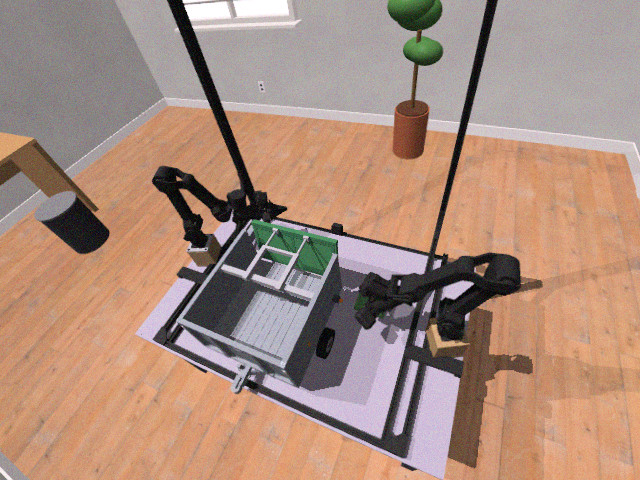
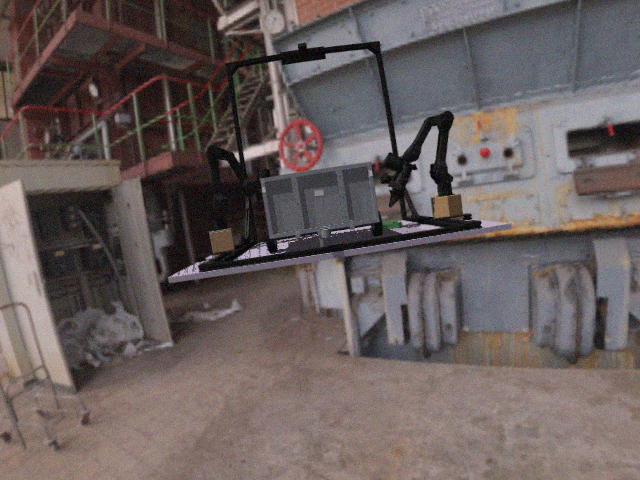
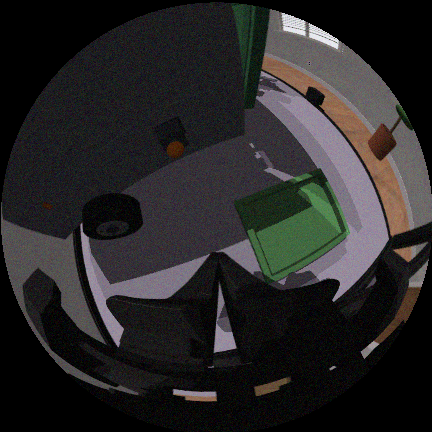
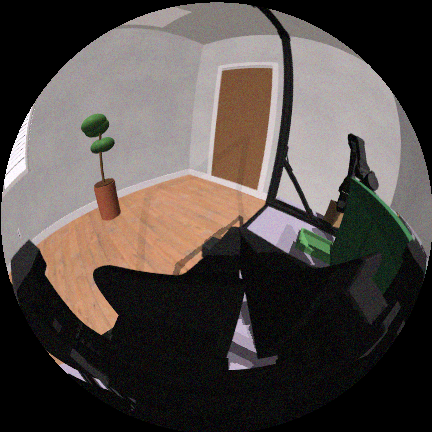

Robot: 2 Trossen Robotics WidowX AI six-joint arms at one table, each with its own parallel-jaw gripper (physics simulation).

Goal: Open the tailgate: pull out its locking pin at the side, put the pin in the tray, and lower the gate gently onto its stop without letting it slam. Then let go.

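Frame: origin at the left arm's base, x up, y left, z back, level; centimetres.
Seen in the pictures: left gripper, fingertip midpoint: [image 1: 365, 309] [image 2: 389, 207] [image 3: 217, 257]; right gripper, fingertip midpoint: [image 1: 287, 208] [image 4: 236, 233]; left arm's base at its link origin: [image 1: 449, 330] [image 2: 445, 195]; right arm's base at its link origin: [image 1: 200, 242] [image 2: 219, 230].
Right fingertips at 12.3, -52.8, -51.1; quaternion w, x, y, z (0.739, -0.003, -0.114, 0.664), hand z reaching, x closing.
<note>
Offsets run from my right fingertips to a thing's top centre, as dx, dy, dz. "pt": to the spot under its first point.
The green tailgate [image 1: 321, 256] [image 3: 252, 55] [image 4: 367, 225] stands upright at the back end of the grey trailer [image 1: 301, 364] [image 2: 318, 217] [image 3: 125, 90]. The locking pin's orange head {-11.5, +37.7, +17.7} [image 1: 340, 300] [image 3: 175, 149] shows at the dark bracket {pt -11.1, +36.8, +16.7} [image 3: 171, 130] on the trailer's side; the rest of the pin is hidden. The green tray {-21.7, +31.5, +30.7} [image 3: 295, 237] [image 4: 317, 245] lies beside the trailer, with no pin visible in it. My left gripper [image 1: 366, 319] [image 2: 394, 202] [image 3: 217, 257] is shut and empty, apart from the pin and near the tray. My right gripper [image 1: 284, 209] [image 4: 236, 233] is shut and empty beyond the tailgate's far-left corner.
A black wheel {-13.5, +50.1, +10.7} [image 1: 325, 343] [image 3: 112, 216] sticks out from the trailer's side. White crossbars {pt +3.3, +36.4, -5.4} [image 1: 266, 281] span the trailer's inside. The coupling {-15.7, +61.0, -18.3} [image 1: 241, 378] projects at its front. Black frame posts [image 1: 214, 103] [image 1: 465, 118] rise at both sides of the table.
</note>
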